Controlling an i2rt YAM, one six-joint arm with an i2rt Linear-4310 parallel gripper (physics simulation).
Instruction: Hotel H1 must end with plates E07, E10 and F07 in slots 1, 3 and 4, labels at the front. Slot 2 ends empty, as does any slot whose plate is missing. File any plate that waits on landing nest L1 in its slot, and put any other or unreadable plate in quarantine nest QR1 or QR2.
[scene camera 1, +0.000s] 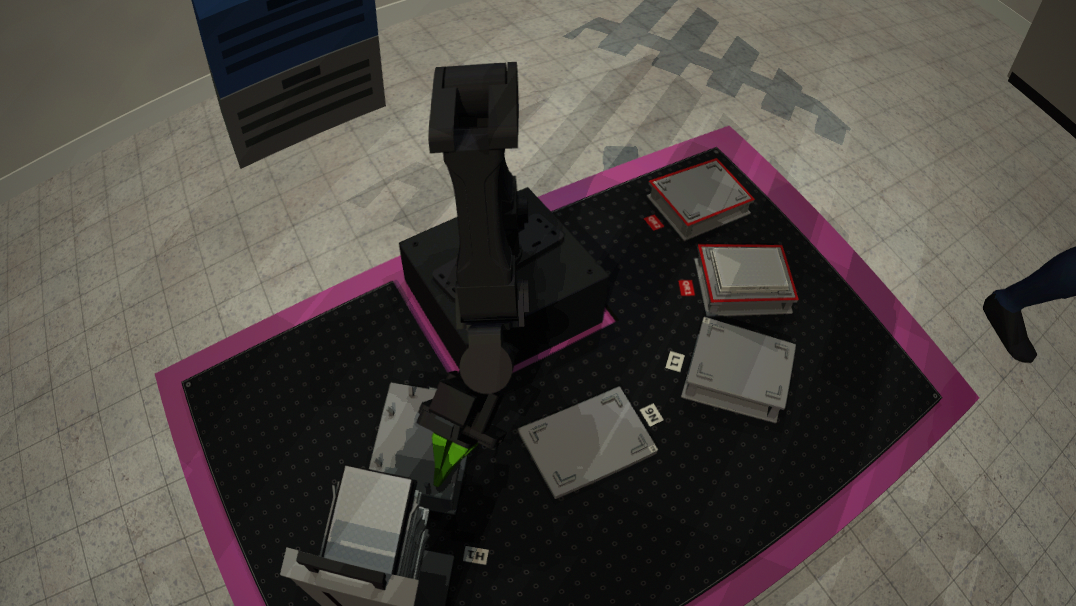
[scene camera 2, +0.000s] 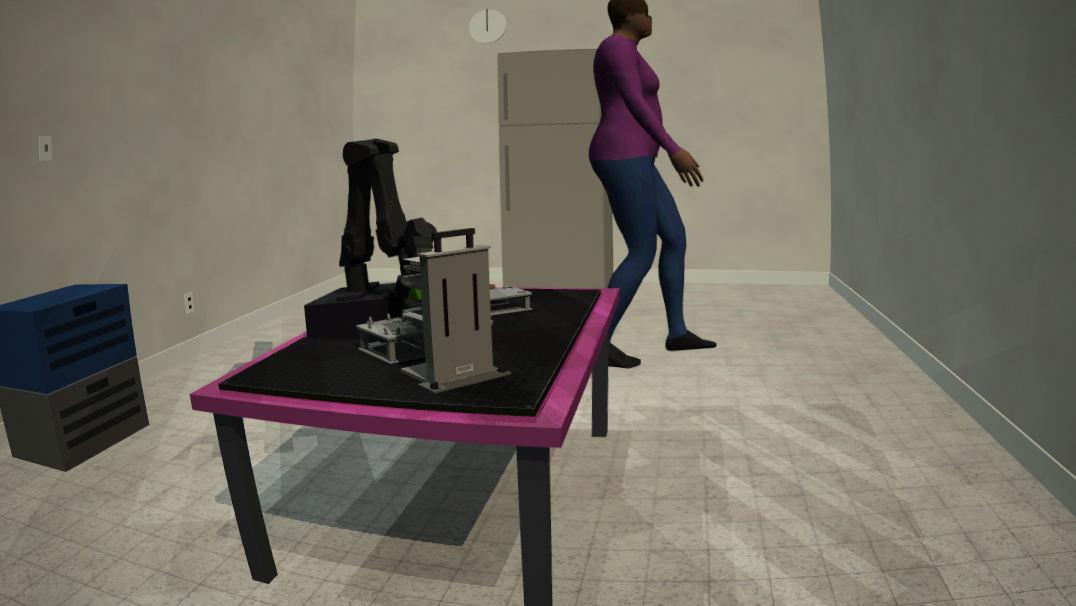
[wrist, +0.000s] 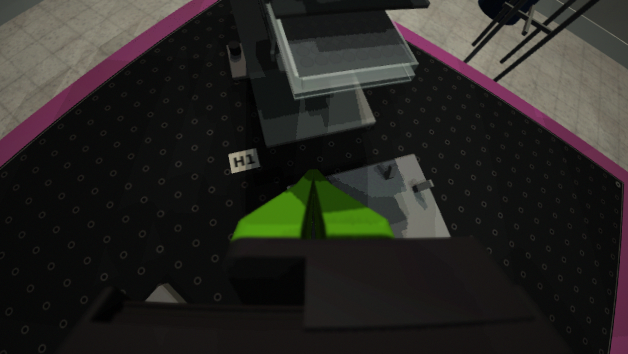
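Where they show: gripper, fingertip midpoint: (scene camera 1: 436, 485) (wrist: 313, 177); arm's base, origin of the base link: (scene camera 2: 359, 292).
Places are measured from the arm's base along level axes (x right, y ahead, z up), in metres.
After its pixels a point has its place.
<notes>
My gripper (scene camera 1: 441, 481) {x 0.283, y 0.247, z -0.005 m} (scene camera 2: 414, 295) (wrist: 313, 177) {x 0.283, y 0.247, z -0.005 m} has its green fingers shut together with nothing between them, over the pegged stand beside hotel H1. Hotel H1 (scene camera 1: 405, 591) {x 0.410, y 0.396, z 0.163 m} (scene camera 2: 460, 319) {x 0.465, y 0.358, z 0.030 m} (wrist: 320, 122) {x 0.375, y 0.276, z -0.085 m} stands upright at the table's near left. A pale plate (scene camera 1: 370, 515) {x 0.389, y 0.294, z 0.138 m} shows in its upper part, and a clear-rimmed plate (wrist: 350, 57) {x 0.352, y 0.260, z 0.031 m} shows in the wrist view. Their labels are not readable and the slot numbers cannot be told. Landing nest L1 (scene camera 1: 741, 368) {x -0.182, y 0.354, z -0.042 m} is bare. A light plate (scene camera 1: 750, 268) {x -0.336, y 0.233, z -0.039 m} lies on quarantine nest QR1 (scene camera 1: 713, 307) {x -0.249, y 0.234, z -0.074 m}. Quarantine nest QR2 (scene camera 1: 701, 194) {x -0.403, y 0.055, z -0.053 m} is bare.
The pegged stand (scene camera 1: 393, 429) {x 0.278, y 0.131, z -0.033 m} (scene camera 2: 376, 329) {x 0.282, y 0.129, z -0.033 m} (wrist: 432, 217) {x 0.309, y 0.144, z -0.033 m} is close to the hotel's open side. A flat grey nest (scene camera 1: 587, 444) {x 0.063, y 0.289, z -0.081 m} labelled N6 lies between it and L1. The arm's black base (scene camera 1: 429, 263) {x 0.086, y -0.060, z -0.005 m} stands at the table's back edge. A person (scene camera 2: 628, 112) is beyond the table.
</notes>
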